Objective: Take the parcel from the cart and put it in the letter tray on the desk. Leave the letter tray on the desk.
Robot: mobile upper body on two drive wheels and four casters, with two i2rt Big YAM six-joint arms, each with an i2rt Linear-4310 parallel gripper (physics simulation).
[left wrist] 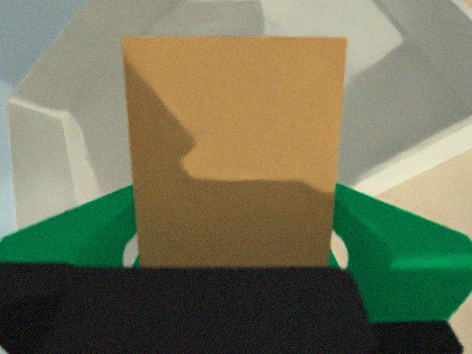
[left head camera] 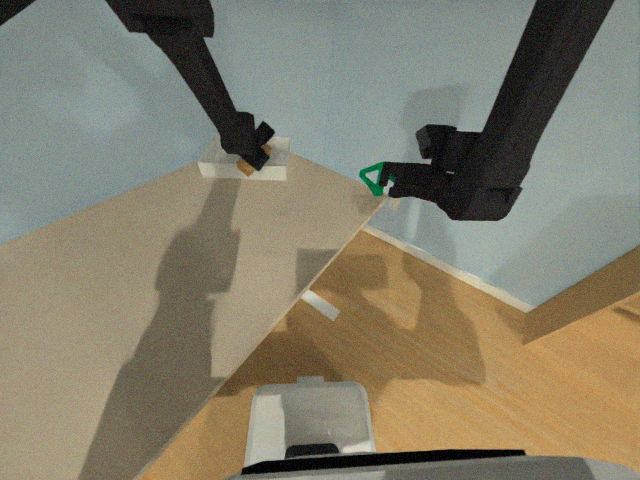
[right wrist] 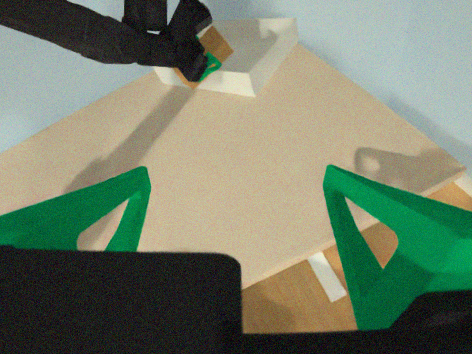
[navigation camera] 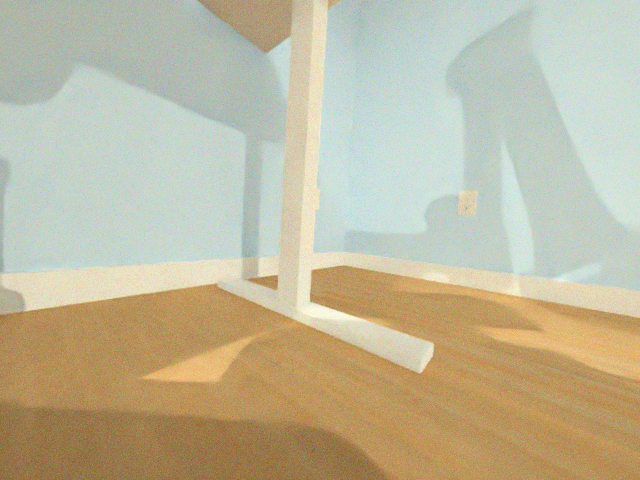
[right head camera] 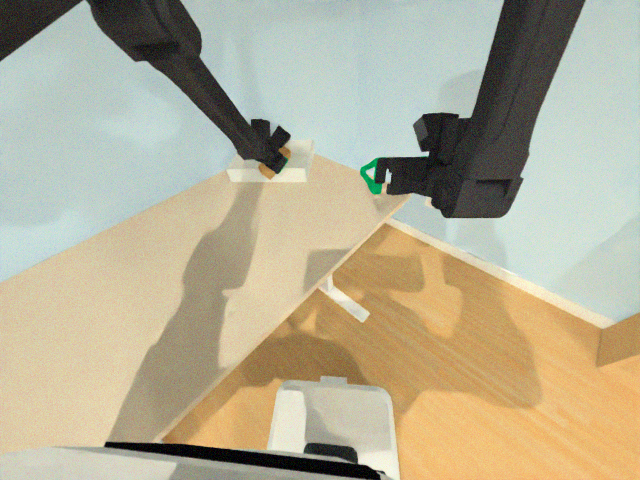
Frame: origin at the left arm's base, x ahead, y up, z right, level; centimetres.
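Where they show: left gripper, between the fingertips: (left wrist: 235,175) (right wrist: 213,58); right gripper, between the fingertips: (left head camera: 373,173) (right wrist: 236,175) (right head camera: 377,170).
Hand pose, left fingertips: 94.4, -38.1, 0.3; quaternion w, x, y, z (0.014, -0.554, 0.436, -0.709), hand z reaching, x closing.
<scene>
Things, the pixels of their centre, and the offset from my left fingertips, as dx, dy, dz. "spot": a spot on its surface instead. Level surfaces: height alone.
- orange-brown parcel, middle of its body: (left wrist: 234,245) (right wrist: 202,59) (left head camera: 254,158) (right head camera: 275,161) -3.0, +1.7, -0.5
- white letter tray, middle of its body: (left wrist: 161,110) (right wrist: 223,52) (left head camera: 249,156) (right head camera: 273,159) +10.3, -4.7, -5.5
- beige desk, height of its surface: dy -7.9
- white desk leg, a spot on its surface: (navigation camera: 302,155) spot: -1.9, -61.7, +14.6
- wooden piece, a spot on its surface: (left head camera: 578,304) spot: -33.6, -61.1, +168.4
The orange-brown parcel (left head camera: 244,168) (right head camera: 266,172) (left wrist: 235,110) (right wrist: 217,44) is held in my left gripper (left head camera: 260,152) (right head camera: 277,158) (left wrist: 235,175) (right wrist: 213,58), which is shut on it. The parcel is over the white letter tray (left head camera: 276,173) (right head camera: 297,175) (left wrist: 415,164) (right wrist: 235,84), near its front wall in the head views. Whether it touches the tray is unclear. The tray stands at the far corner of the beige desk (left head camera: 289,222) (right head camera: 310,217) (right wrist: 240,140). My right gripper (left head camera: 376,179) (right head camera: 373,175) (right wrist: 236,175) is open and empty, above the desk's right corner. The cart does not show.
A pale open box-shaped thing (left head camera: 330,408) (right head camera: 351,408) is at the bottom of the head views. A white desk leg (navigation camera: 302,155) with a long foot (navigation camera: 372,335) stands on the wooden floor. Blue walls meet behind the desk. A wooden piece (left head camera: 578,304) is at the right.
</scene>
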